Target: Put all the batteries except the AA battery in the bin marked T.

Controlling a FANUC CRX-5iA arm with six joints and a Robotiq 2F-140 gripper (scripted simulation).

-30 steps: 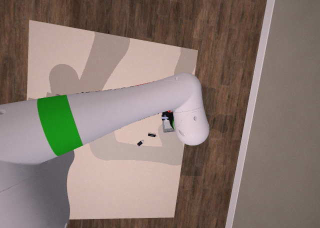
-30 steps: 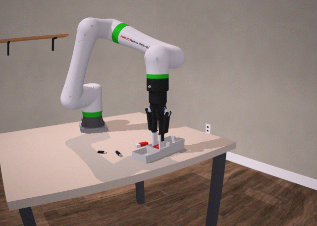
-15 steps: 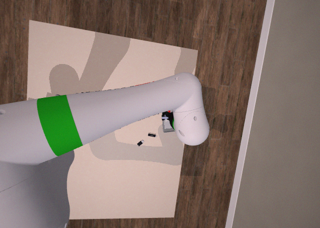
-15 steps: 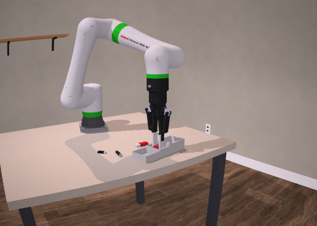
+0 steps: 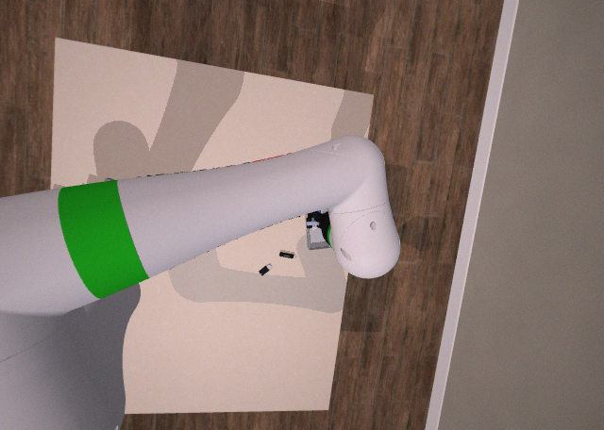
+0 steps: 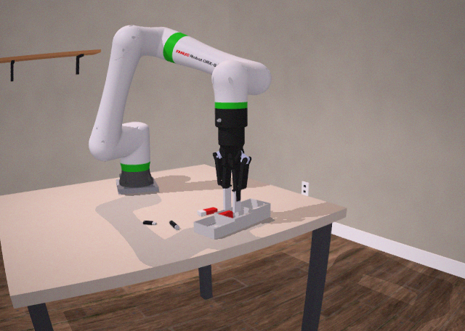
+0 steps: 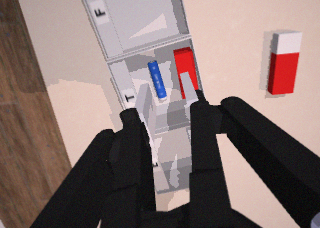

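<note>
My hand is 50 mm above the grey bin and 10 mm short of it. From my hand the other things lie so: red block battery (60 mm below, 20 mm behind); then blue cylindrical battery (70 mm below, 10 mm ahead); then green die (90 mm behind, 70 mm below, 30 mm to the left).
</note>
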